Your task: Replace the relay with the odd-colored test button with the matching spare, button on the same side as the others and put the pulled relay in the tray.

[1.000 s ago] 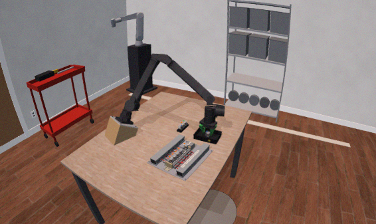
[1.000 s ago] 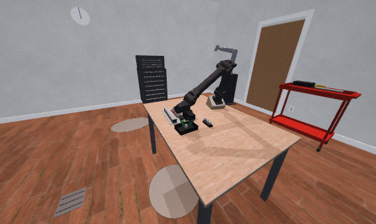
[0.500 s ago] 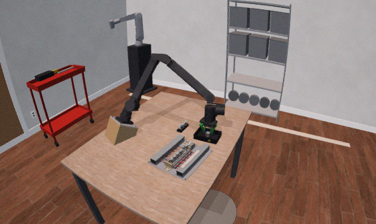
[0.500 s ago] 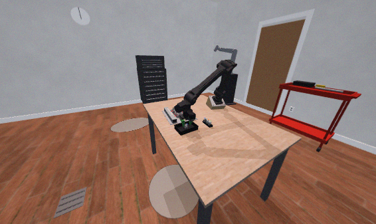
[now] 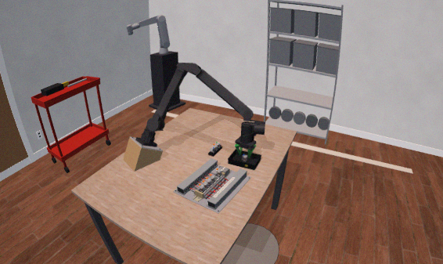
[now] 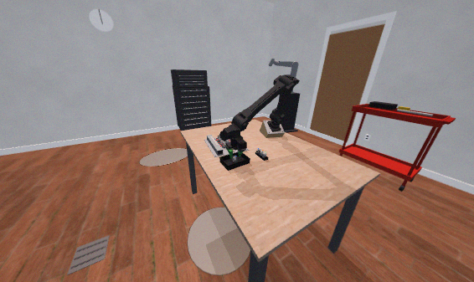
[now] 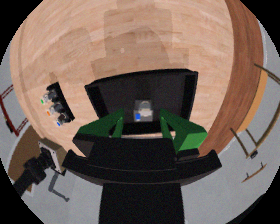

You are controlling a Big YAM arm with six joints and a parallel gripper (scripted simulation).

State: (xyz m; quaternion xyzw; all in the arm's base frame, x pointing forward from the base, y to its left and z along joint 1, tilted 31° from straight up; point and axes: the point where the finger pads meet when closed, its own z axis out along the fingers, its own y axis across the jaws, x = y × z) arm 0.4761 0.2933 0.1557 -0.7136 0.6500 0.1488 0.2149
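The black tray lies 3 cm below my hand. Round my hand: small black stand (20 cm behind, 4 cm below, 2 cm to the right).
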